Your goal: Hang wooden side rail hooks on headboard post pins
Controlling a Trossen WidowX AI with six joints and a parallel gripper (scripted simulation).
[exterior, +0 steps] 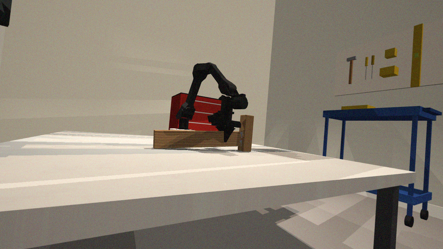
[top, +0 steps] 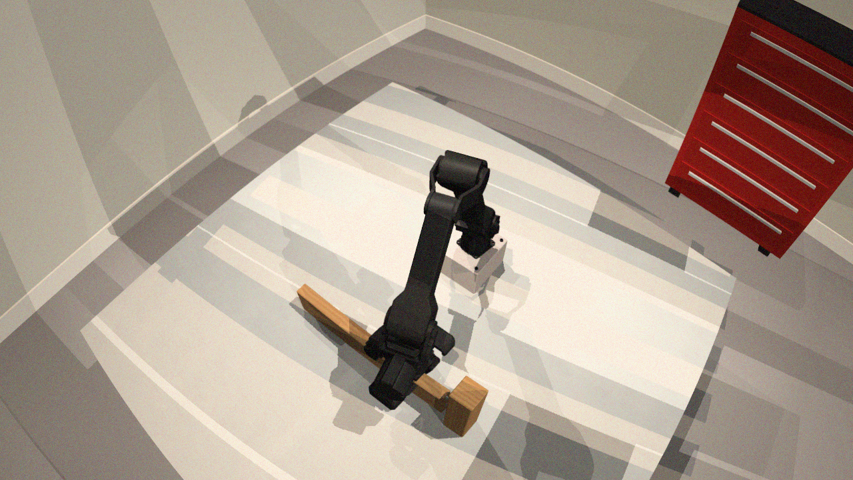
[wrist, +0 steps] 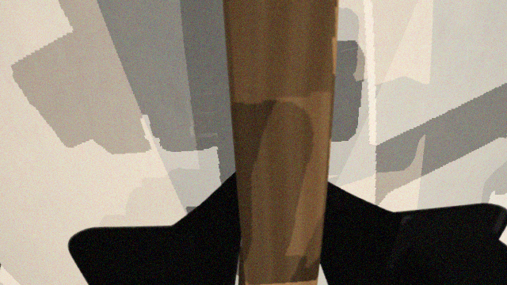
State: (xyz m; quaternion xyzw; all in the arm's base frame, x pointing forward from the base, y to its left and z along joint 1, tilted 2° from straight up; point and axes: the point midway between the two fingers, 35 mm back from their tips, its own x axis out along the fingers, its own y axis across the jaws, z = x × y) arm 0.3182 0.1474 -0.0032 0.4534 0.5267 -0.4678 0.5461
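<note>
My gripper tip is now 20 mm past the headboard post, 120 mm to the right of it and 40 mm below it.
</note>
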